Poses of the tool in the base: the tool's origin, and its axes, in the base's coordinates. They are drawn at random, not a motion.
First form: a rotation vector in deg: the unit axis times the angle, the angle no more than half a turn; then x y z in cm.
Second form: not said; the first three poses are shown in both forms.
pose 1, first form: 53.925, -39.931, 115.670, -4.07, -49.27, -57.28
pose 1, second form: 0.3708, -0.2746, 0.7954, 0.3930, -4.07, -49.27, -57.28
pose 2, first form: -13.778, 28.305, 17.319, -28.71, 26.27, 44.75
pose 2, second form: -0.1183, 0.2430, 0.1487, 0.9512, -28.71, 26.27, 44.75
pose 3, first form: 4.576, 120.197, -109.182, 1.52, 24.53, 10.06
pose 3, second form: 0.0278, 0.7313, -0.6642, 0.1526, 1.52, 24.53, 10.06
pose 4, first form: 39.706, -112.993, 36.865, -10.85, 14.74, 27.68
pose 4, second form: 0.2815, -0.8009, 0.2613, 0.4593, -10.85, 14.74, 27.68
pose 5, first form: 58.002, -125.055, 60.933, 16.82, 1.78, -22.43
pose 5, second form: 0.3723, -0.8028, 0.3912, 0.2528, 16.82, 1.78, -22.43
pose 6, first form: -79.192, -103.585, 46.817, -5.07, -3.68, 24.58
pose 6, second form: -0.5346, -0.6993, 0.3161, 0.3540, -5.07, -3.68, 24.58
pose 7, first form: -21.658, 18.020, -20.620, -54.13, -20.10, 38.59
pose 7, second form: -0.1861, 0.1548, -0.1772, 0.9539, -54.13, -20.10, 38.59
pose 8, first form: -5.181, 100.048, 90.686, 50.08, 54.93, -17.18
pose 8, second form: -0.0354, 0.6843, 0.6203, 0.3816, 50.08, 54.93, -17.18
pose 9, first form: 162.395, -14.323, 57.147, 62.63, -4.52, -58.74
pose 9, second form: 0.9382, -0.0827, 0.3301, 0.0632, 62.63, -4.52, -58.74
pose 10, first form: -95.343, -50.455, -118.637, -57.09, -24.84, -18.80
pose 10, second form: -0.5859, -0.3100, -0.7290, 0.1707, -57.09, -24.84, -18.80
